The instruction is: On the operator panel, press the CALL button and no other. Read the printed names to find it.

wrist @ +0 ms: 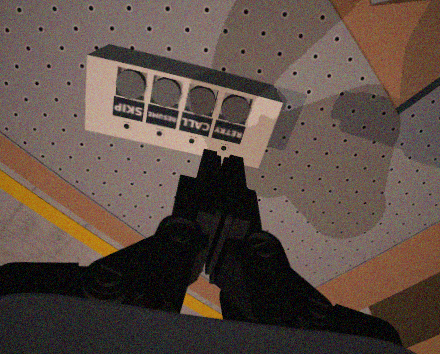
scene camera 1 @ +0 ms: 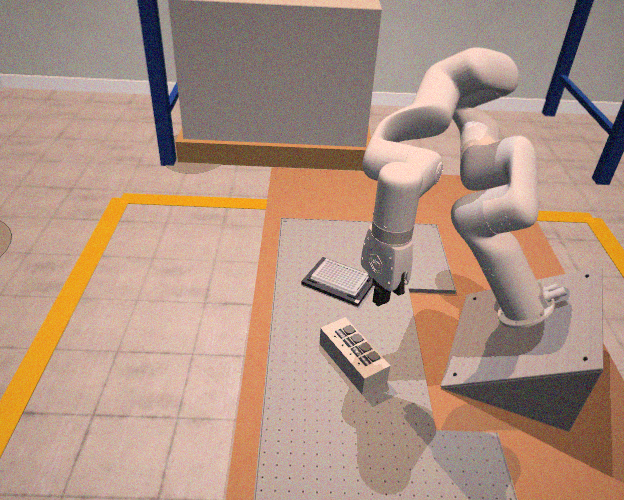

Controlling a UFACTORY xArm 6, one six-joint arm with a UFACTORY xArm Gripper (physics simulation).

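Places are measured from the arm's base along level axes (x ahead, y left, z up), in centimetres.
Pixels of known places: gripper, fingertip midpoint: (wrist: 214, 181) (scene camera 1: 380, 301); arm's base, link origin: (scene camera 1: 526, 310).
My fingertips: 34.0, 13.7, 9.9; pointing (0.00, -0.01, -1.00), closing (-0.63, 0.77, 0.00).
Ahead of a thing's pixels: the offset from my fingertips to its top centre, as dx, dy, dz. Level surfaces: height alone.
The operator panel {+4.1, +0.1, -13.5} (scene camera 1: 347, 350) (wrist: 102, 95) is a pale box with four round grey buttons and dark name labels. In the wrist view the names appear upside down: SKIP, RESUME, CALL and RETRY from left to right. The CALL button {+1.8, +0.1, -13.5} (wrist: 202, 100) (scene camera 1: 365, 347) is between RESUME and RETRY; its name is too small to read in the scene view. My gripper (scene camera 1: 390, 296) (wrist: 214, 181) is shut and empty. It hangs above and behind the panel in the scene view. In the wrist view its tips overlap the panel's label-side edge, below CALL and RETRY.
A dark tray with a white gridded plate {+9.3, -26.6, -16.4} (scene camera 1: 341, 276) lies behind the panel, left of the gripper. The panel and tray are on a grey perforated board {dz -19.0} (scene camera 1: 302, 416) (wrist: 45, 110). The robot's base block (scene camera 1: 562, 343) is at the right. A large grey box (scene camera 1: 276, 72) stands at the back.
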